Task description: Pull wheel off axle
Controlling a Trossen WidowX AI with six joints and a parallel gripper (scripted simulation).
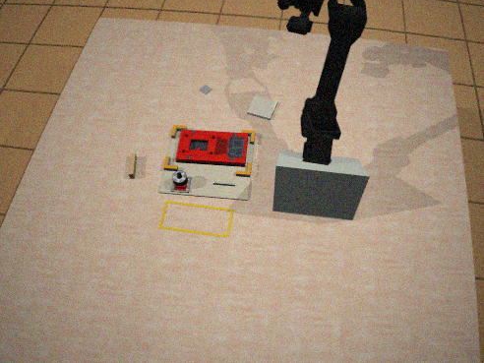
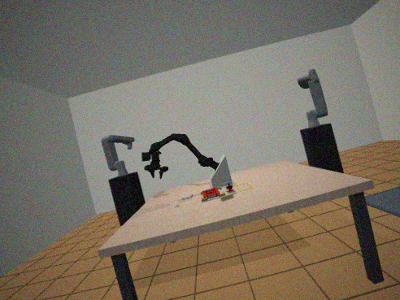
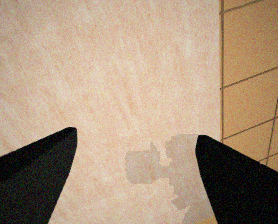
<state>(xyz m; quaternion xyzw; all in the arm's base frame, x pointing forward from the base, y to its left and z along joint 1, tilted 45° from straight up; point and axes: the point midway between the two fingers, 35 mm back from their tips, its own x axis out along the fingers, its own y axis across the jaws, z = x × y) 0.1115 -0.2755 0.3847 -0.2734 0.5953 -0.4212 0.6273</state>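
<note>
Now: gripper tip 560 mm to the right of the wheel, 240 mm short of it and 140 mm above it. Also, from my gripper tip: grey mount 560 mm to the left, 240 mm ahead, 140 mm below; white tile 230 mm to the left, 170 mm below, 90 mm ahead; grey baseplate 450 mm to the left, 200 mm ahead, 170 mm below.
</note>
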